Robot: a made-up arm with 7 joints. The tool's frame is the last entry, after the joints.
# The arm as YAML. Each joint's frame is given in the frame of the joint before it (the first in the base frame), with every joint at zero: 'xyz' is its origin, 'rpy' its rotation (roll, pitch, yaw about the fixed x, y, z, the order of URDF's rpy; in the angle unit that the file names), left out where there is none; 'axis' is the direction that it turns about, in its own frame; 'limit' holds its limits. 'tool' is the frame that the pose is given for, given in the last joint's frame.
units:
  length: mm
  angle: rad
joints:
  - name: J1
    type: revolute
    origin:
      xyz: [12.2, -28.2, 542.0]
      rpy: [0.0, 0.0, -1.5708]
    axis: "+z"
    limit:
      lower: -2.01
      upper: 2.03
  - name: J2
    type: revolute
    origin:
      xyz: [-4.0, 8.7, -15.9]
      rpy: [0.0, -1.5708, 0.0]
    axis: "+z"
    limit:
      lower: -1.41
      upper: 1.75
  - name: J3
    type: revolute
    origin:
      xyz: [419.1, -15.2, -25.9]
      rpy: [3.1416, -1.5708, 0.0]
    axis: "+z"
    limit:
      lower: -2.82
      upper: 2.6
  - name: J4
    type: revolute
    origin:
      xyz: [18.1, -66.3, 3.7]
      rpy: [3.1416, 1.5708, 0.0]
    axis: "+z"
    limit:
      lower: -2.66
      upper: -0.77
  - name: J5
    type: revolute
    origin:
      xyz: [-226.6, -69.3, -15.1]
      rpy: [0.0, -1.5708, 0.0]
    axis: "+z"
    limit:
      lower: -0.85
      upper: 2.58
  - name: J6
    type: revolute
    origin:
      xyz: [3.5, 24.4, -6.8]
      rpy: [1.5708, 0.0, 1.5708]
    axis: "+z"
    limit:
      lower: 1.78
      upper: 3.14
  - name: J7
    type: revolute
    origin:
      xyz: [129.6, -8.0, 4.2]
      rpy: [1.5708, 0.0, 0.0]
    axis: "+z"
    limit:
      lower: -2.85
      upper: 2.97
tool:
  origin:
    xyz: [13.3, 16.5, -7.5]
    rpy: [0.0, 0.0, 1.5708]
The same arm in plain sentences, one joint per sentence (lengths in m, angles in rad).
The arm has seven revolute joints in a row. What follows holds with every joint at zero, and every direction is one of the base frame's.
Joint 1 is mounted 0.0122 m along +x and 0.0282 m along -y and 0.542 m along +z from the base frame's origin and rotates about +z, from -2.01 to 2.03 rad.
Joint 2 is mounted 0.0087 m along +x and 0.004 m along +y and 0.0159 m along -z from joint 1 and rotates about +y, from -1.41 to 1.75 rad.
Joint 3 is mounted 0.0152 m along -x and 0.0259 m along -y and 0.4191 m along +z from joint 2 and rotates about +z, from -2.82 to 2.6 rad.
Joint 4 is mounted 0.0663 m along +x and 0.0181 m along +y and 0.0037 m along +z from joint 3 and rotates about -y, from -2.66 to -0.77 rad.
Joint 5 is mounted 0.0693 m along -x and 0.0151 m along +y and 0.2266 m along +z from joint 4 and rotates about +z, from -0.85 to 2.58 rad.
Joint 6 is mounted 0.0244 m along +x and 0.0035 m along -y and 0.0068 m along -z from joint 5 and rotates about -y, from 1.78 to 3.14 rad.
Joint 7 is mounted 0.1296 m along +x and 0.0042 m along -y and 0.008 m along -z from joint 6 and rotates about -z, from -2.85 to 2.97 rad.
The tool frame, which is the frame that the pose is given for, is mounted 0.0133 m along +x and 0.0165 m along -y and 0.0075 m along +z from joint 7; its axes are the base frame's turned by roll 3.1416, pitch 0 and yaw -1.5708 rad (as in URDF: about the fixed x, then y, then z).

